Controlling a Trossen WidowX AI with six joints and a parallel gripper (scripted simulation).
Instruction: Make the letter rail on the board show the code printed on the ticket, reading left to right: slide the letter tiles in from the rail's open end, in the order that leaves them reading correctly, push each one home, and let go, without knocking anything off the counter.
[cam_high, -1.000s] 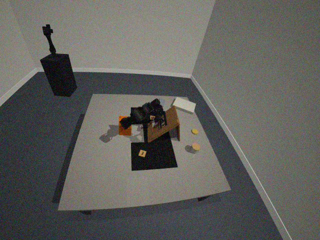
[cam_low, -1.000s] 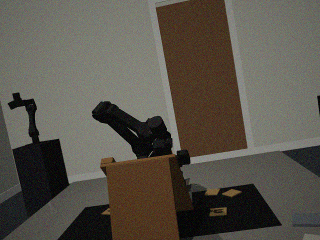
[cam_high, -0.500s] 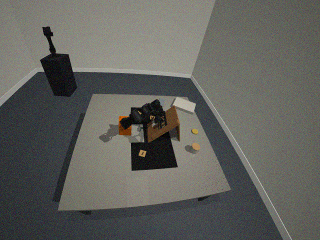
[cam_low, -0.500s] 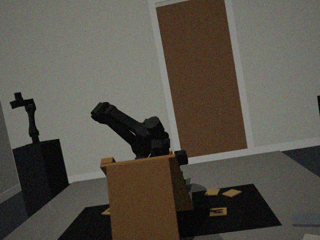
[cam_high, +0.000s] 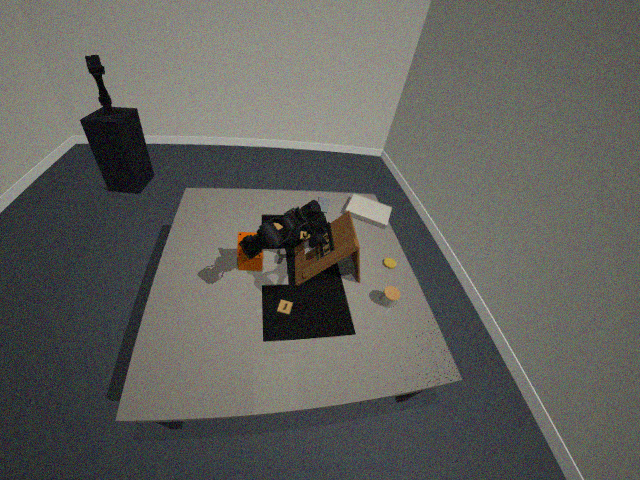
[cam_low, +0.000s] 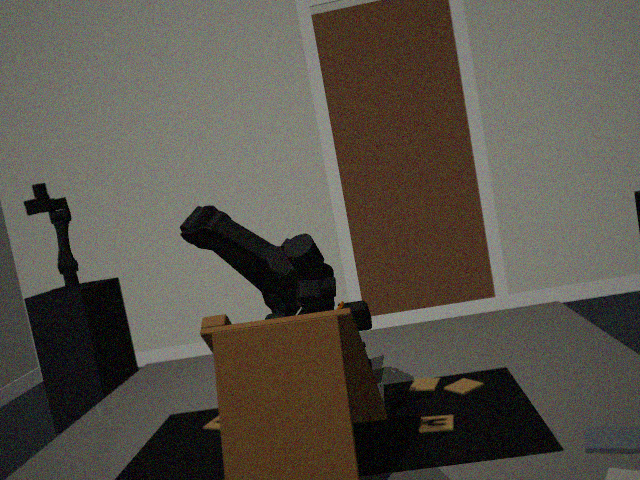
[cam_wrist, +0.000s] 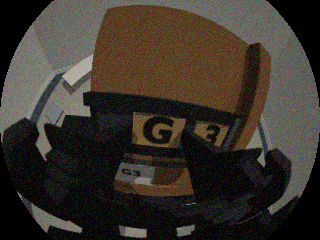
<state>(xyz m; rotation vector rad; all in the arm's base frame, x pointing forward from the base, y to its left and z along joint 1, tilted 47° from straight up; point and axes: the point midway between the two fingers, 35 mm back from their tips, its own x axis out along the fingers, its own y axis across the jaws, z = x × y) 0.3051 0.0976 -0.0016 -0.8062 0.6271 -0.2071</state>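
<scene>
My gripper tip is 80 mm above the white ticket, 60 mm past it and 30 mm to the right of it. Round my gripper tip: yellow disc 380 mm ahead, 160 mm below, 20 mm to the left; then black mat 170 mm below, 130 mm behind, 40 mm to the right; then grey-blue card 480 mm to the left, 160 mm below, 30 mm ahead.
</scene>
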